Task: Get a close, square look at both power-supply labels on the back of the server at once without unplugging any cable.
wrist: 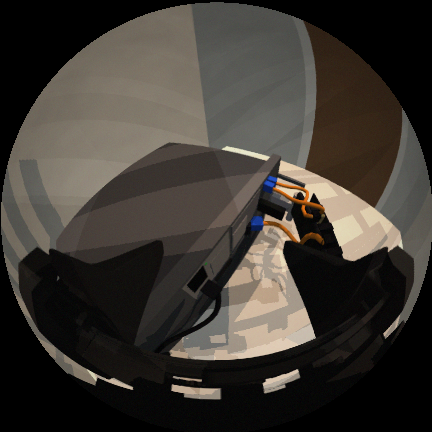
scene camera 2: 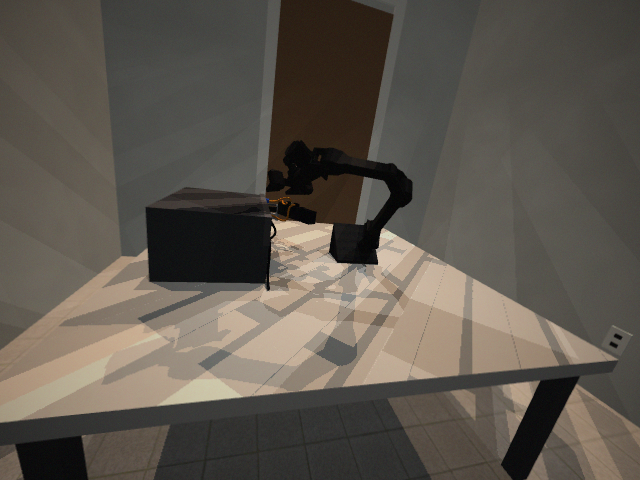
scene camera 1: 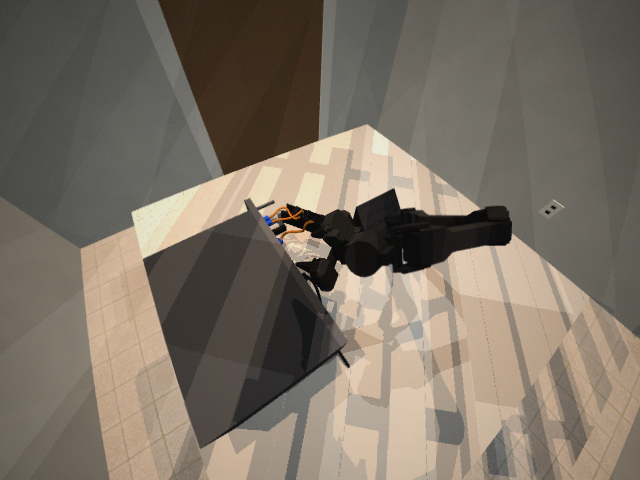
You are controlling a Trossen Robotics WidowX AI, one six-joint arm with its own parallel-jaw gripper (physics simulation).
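Seen in the pictures: gripper, fingertip midpoint: (wrist: 224, 247) (scene camera 2: 276, 192) (scene camera 1: 304, 249); arm's base, link origin: (scene camera 2: 365, 246) (scene camera 1: 393, 219).
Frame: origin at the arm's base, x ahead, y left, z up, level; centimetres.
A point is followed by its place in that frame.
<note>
The dark server (scene camera 1: 222, 310) @[y -4.3, x 63.1, z 14.8 cm] (scene camera 2: 206, 242) @[y 16.2, x 63.9, z 6.1 cm] (wrist: 150, 200) @[y -7.1, x 56.2, z 14.8 cm] stands on the table. In the wrist view its back panel (wrist: 239, 230) @[y -10.0, x 42.6, z 11.1 cm] shows as a narrow, steeply slanted strip. I cannot make out either power-supply label. A black plug (wrist: 211, 288) @[y -1.2, x 42.8, z 8.8 cm] with a black cable sits at the near part of the panel, beside a pale-framed dark opening. Blue connectors (wrist: 269, 185) @[y -18.2, x 40.6, z 14.0 cm] (scene camera 1: 267, 220) @[y -19.2, x 41.0, z 14.2 cm] with orange cables (wrist: 282, 227) @[y -16.6, x 36.3, z 6.9 cm] (scene camera 1: 297, 232) @[y -15.2, x 33.8, z 6.1 cm] are at the far part. My gripper (scene camera 1: 306, 242) @[y -2.5, x 41.0, z 19.6 cm] (scene camera 2: 281, 183) @[y -2.5, x 41.0, z 19.6 cm] (wrist: 224, 247) @[y -2.5, x 41.0, z 19.6 cm] is open and empty, above and close behind the server's back edge; its fingers partly cover the wrist view.
A black bar (scene camera 2: 299, 212) @[y -7.9, x 29.5, z 11.5 cm] (wrist: 327, 232) @[y -14.6, x 28.9, z 11.8 cm] extends behind the server near the orange cables. A thin rod (scene camera 1: 344, 359) @[y 21.0, x 46.4, z -5.5 cm] sticks out at the server's near back corner, and another rod (scene camera 1: 265, 204) @[y -27.6, x 36.7, z 10.8 cm] at the far one. The table (scene camera 2: 465, 330) @[y 51.7, x -1.9, z -6.3 cm], walls and a brown door (scene camera 2: 330, 77) surround the scene.
</note>
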